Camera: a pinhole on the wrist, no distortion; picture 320 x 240 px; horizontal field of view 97.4 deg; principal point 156.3 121.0 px. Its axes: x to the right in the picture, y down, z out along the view. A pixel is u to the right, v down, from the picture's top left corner.
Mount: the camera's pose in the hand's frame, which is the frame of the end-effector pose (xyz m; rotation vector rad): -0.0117 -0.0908 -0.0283 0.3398 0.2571 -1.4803
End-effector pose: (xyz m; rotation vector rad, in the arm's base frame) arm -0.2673 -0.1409 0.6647 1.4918 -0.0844 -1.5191
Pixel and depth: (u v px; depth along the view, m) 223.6 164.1 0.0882
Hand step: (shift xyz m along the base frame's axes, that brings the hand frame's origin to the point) -0.1188 0.0540 -0.1041
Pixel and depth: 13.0 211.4 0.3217
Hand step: -0.2308 -0.3787 0.0515
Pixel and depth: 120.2 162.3 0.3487
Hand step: -0.3264 -0.1587 -0.0532
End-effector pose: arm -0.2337 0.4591 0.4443 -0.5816 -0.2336 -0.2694
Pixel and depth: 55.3 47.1 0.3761
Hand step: -0.2846 0.2814 0.2563
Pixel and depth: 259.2 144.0 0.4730
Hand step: -0.1544 -0.3203 0.5497
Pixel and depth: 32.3 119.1 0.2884
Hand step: -0.0792 0.2265 0.2385
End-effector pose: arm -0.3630 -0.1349 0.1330 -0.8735 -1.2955 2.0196
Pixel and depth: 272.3 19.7 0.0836
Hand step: 0.0507 0.0050 0.1963
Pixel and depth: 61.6 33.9 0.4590
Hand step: -0.1761 -0.5262 0.2213
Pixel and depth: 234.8 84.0 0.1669
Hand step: -0.0058 -0.0024 0.2636
